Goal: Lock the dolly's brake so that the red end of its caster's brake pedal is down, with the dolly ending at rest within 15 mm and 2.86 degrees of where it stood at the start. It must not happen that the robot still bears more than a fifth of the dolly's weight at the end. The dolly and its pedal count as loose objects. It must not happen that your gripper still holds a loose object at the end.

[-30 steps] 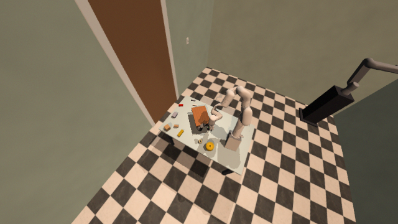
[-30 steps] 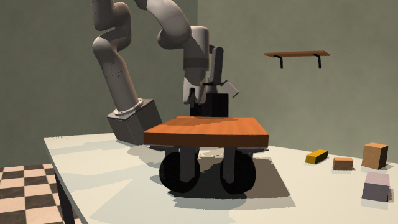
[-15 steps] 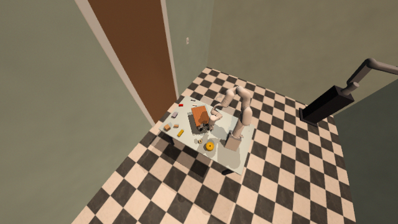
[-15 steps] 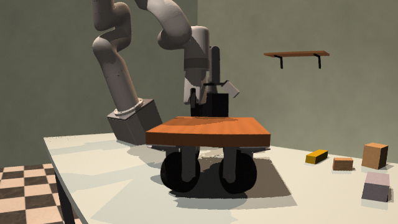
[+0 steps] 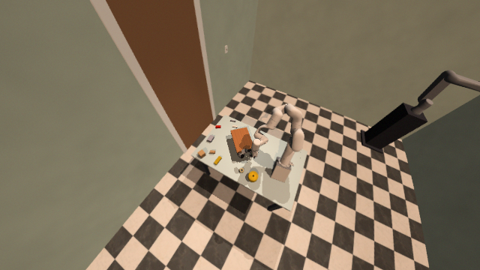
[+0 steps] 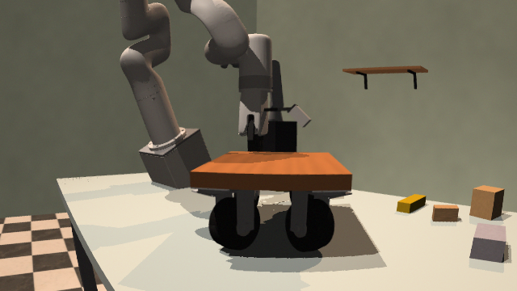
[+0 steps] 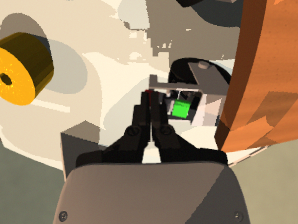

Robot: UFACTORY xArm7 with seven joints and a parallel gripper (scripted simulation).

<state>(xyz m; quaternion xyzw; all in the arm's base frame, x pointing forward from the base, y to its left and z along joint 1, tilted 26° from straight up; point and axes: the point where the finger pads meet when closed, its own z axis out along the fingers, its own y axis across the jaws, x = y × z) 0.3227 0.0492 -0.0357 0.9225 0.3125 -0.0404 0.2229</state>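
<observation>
The brake pedal is 20 mm below my hand, 10 mm to the right of it and 10 mm ahead of it. Round my hand: lilac block 550 mm ahead, 90 mm below, 10 mm to the right; then yellow disc 180 mm to the left, 90 mm behind, 70 mm below; then cube 520 mm ahead, 210 mm to the left, 70 mm below.
</observation>
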